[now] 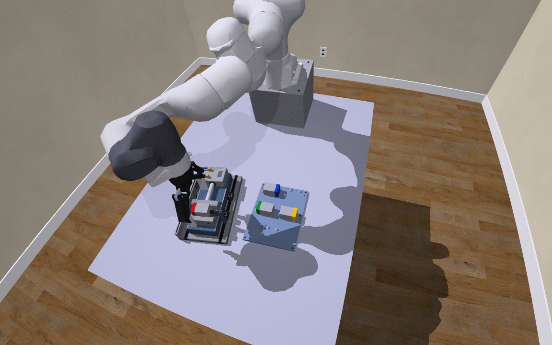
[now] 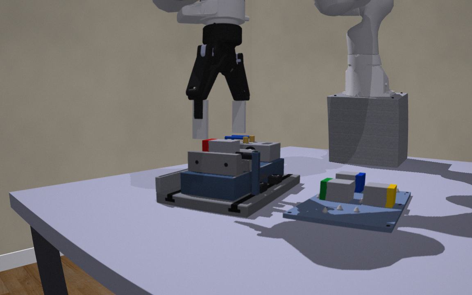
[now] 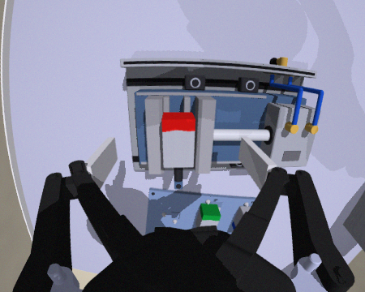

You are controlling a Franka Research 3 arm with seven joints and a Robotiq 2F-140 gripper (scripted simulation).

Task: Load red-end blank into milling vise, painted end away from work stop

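The red-ended blank is 4 cm below my hand. Also, from my hand: hosed end block: 16 cm behind, 6 cm below, 5 cm to the right; fixed jaw: 6 cm below, 3 cm ahead, 1 cm to the left; blue work stop rod: 7 cm to the left, 7 cm below, 2 cm behind.
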